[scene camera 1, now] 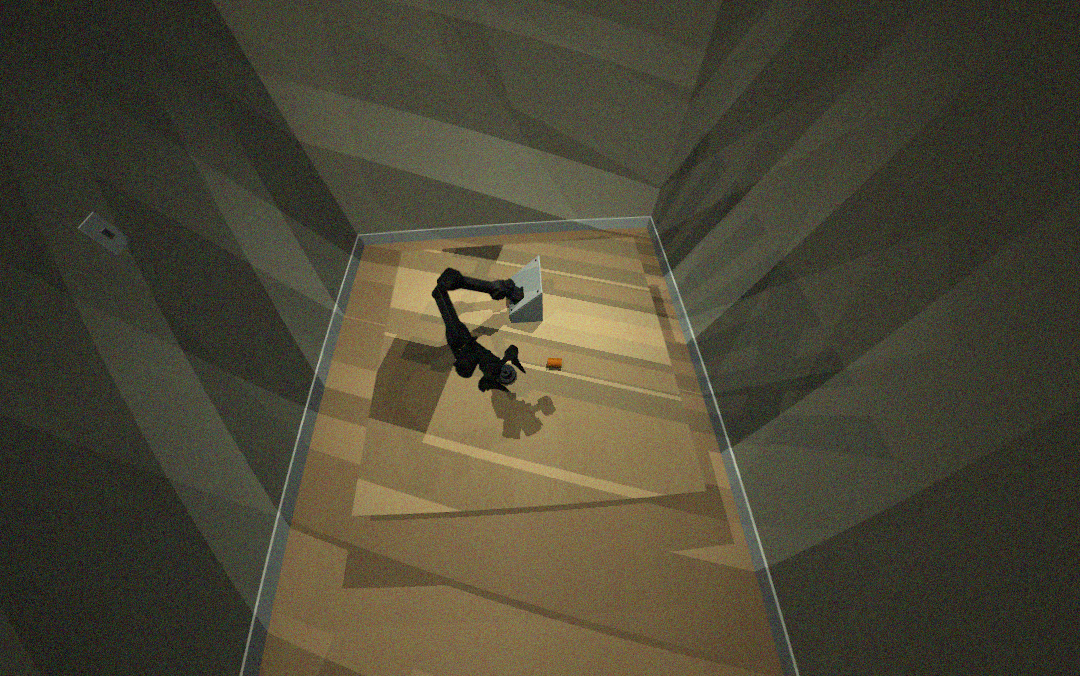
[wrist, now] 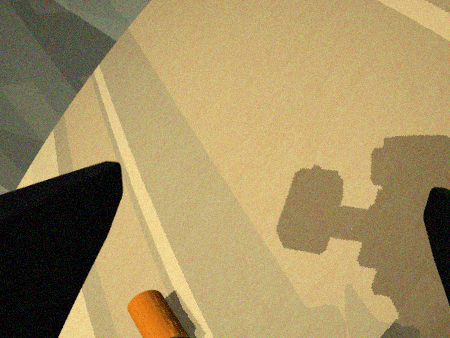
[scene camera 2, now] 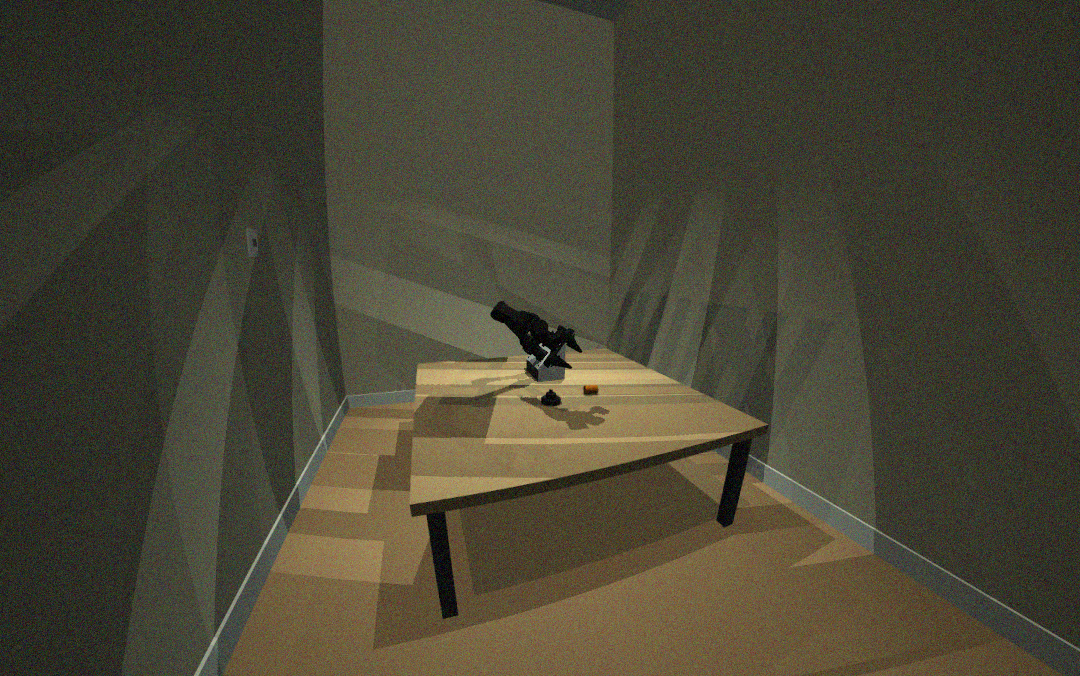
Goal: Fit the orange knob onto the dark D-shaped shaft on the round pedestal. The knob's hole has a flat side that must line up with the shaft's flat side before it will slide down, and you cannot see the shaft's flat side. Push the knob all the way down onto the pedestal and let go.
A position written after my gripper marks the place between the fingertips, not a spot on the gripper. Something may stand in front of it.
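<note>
My gripper [scene camera 1: 516,382], [scene camera 2: 576,360], [wrist: 279,191]: open, holding nothing.
</note>
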